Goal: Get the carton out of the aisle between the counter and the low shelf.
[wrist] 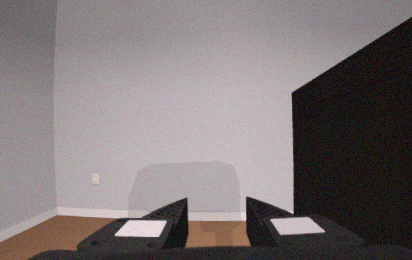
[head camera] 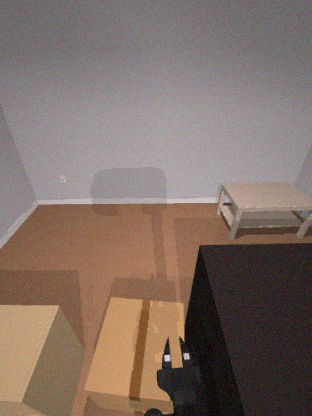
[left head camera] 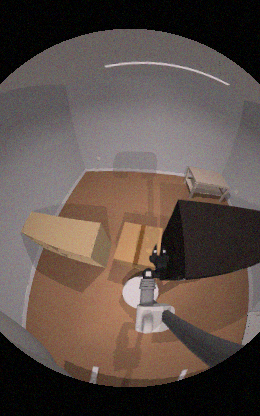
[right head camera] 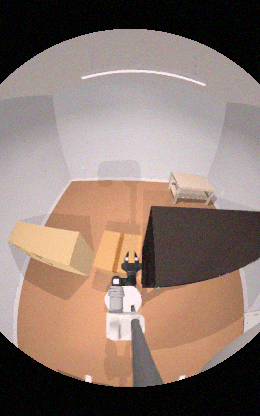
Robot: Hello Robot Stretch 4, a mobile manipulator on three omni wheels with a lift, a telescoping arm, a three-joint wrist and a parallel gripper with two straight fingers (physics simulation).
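Seen in the pictures: gripper, fingertip midpoint: (wrist: 217, 215) (head camera: 173, 337) (left head camera: 158, 243) (right head camera: 130, 250); robot's base, link origin: (left head camera: 139, 291) (right head camera: 123, 298).
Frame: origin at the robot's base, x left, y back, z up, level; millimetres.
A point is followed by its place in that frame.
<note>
The carton (head camera: 117, 345) @(z 379, x 166, y -525 mm) (left head camera: 126, 245) @(z 380, x 177, y -499 mm) (right head camera: 107, 250) @(z 379, x 158, y -538 mm), light brown with a darker tape strip, stands on the floor between the black counter (head camera: 265, 300) @(z 883, x -415, y -431 mm) (left head camera: 215, 240) @(z 883, x -496, y -338 mm) (right head camera: 200, 245) @(z 883, x -567, y -333 mm) (wrist: 355, 140) @(z 793, x -237, y -473 mm) on the right and the pale wooden low shelf (head camera: 25, 345) @(z 583, x 537, y -474 mm) (left head camera: 65, 232) @(z 583, x 816, y -493 mm) (right head camera: 47, 245) @(z 583, x 789, y -443 mm) on the left. My gripper (head camera: 175, 341) @(z 748, x -90, y -397 mm) (left head camera: 159, 247) @(z 748, x -90, y -397 mm) (right head camera: 132, 255) @(z 748, x -90, y -397 mm) (wrist: 217, 215) @(z 748, x -90, y -397 mm) is open with nothing between its fingers. It points forward and appears over the carton's right part, close beside the counter's side. The carton does not show in the wrist view, and the gripper hides part of it in the head view.
A small pale table (head camera: 265, 195) @(z 423, x -1407, y -1866 mm) (left head camera: 207, 177) @(z 424, x -1348, y -1822 mm) (right head camera: 192, 181) @(z 423, x -1389, y -1840 mm) stands near the far wall, at the right beyond the counter. A narrow strip of floor lies between the carton and the low shelf. The carton's right edge is close to the counter. Floor extends beyond the carton to the far wall.
</note>
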